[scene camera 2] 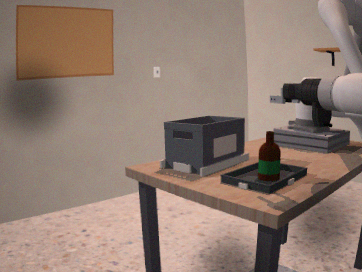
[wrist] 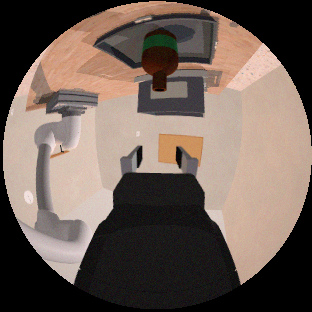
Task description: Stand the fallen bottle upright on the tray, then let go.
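Pixels of known places: gripper, fingertip midpoint: (scene camera 2: pixel 277 98) (wrist: pixel 158 152); arm's base, origin of the base link: (scene camera 2: pixel 309 129) (wrist: pixel 71 108).
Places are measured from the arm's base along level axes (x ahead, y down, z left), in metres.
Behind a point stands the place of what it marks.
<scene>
A brown bottle (scene camera 2: pixel 269 155) @(x 0.695, y -0.010, z 0.242 m) (wrist: pixel 159 57) @(x 0.674, y -0.025, z 0.254 m) with a green label stands upright on the dark tray (scene camera 2: pixel 244 186) @(x 0.794, y 0.072, z 0.224 m) (wrist: pixel 215 42) @(x 0.792, y 0.063, z 0.227 m), inside its low rim. The bottle's neck points up and nothing touches it. My gripper (scene camera 2: pixel 273 99) @(x 0.677, y -0.189, z 0.259 m) (wrist: pixel 158 152) @(x 0.677, y -0.189, z 0.259 m) is open and empty. In the scene view it is above the height of the bottle's neck and apart from it. In the wrist view both fingers stand wide apart, with the bottle beyond them at the top.
A dark grey crate (scene camera 2: pixel 187 150) @(x 0.789, y 0.000, z -0.052 m) (wrist: pixel 145 101) @(x 0.548, y -0.050, z -0.020 m) stands on the wooden table (scene camera 2: pixel 200 187) @(x 0.877, y 0.079, z 0.116 m) beside the tray, with light grey strips at its base. The robot's grey base block (scene camera 2: pixel 305 141) @(x 0.144, y 0.040, z 0.061 m) (wrist: pixel 72 101) @(x 0.143, y 0.014, z 0.078 m) is at the table's back. An orange board (scene camera 2: pixel 65 42) (wrist: pixel 170 145) hangs on the wall.
</scene>
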